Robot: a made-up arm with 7 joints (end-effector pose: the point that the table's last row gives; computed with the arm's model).
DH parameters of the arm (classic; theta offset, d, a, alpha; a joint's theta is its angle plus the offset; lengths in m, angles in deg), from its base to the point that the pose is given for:
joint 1: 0 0.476 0 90
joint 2: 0 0.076 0 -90
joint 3: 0 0.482 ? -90
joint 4: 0 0.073 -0.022 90
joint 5: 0 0.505 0 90
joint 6: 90 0.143 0.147 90
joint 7: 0 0.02 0 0
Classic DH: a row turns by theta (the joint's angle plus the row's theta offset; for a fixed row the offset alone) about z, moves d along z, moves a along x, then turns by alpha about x.
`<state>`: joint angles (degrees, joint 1 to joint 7).
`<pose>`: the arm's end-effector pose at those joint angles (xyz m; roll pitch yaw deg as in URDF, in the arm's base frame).
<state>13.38 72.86 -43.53 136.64 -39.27 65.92 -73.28</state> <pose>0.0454 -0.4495 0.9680 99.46 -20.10 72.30</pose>
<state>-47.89 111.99 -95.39 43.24 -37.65 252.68 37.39</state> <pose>-0.7557 0.2473 0.0324 -48.45 48.47 -40.66</pose>
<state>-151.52 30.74 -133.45 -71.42 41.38 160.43 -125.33</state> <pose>0.2576 -0.0968 1.0916 -123.74 -19.18 -154.13</pose>
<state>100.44 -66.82 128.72 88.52 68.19 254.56 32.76</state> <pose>-0.2304 0.1017 0.9887 -134.77 2.27 -49.31</pose>
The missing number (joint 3, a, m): 0.031
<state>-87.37 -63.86 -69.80 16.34 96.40 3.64 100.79</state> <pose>-0.3014 -1.0713 0.7639 -159.80 35.15 166.83</pose>
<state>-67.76 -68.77 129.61 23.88 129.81 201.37 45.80</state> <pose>0.2219 -0.5835 1.0387 120.11 -14.63 133.20</pose>
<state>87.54 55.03 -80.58 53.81 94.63 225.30 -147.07</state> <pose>0.4361 -0.3893 1.0272 155.21 3.62 -75.75</pose>
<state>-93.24 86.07 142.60 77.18 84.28 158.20 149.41</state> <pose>0.2185 0.4650 0.1808 -46.81 63.92 -43.91</pose>
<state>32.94 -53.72 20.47 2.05 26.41 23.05 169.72</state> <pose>0.8717 0.4186 1.0780 123.64 56.83 -162.73</pose>
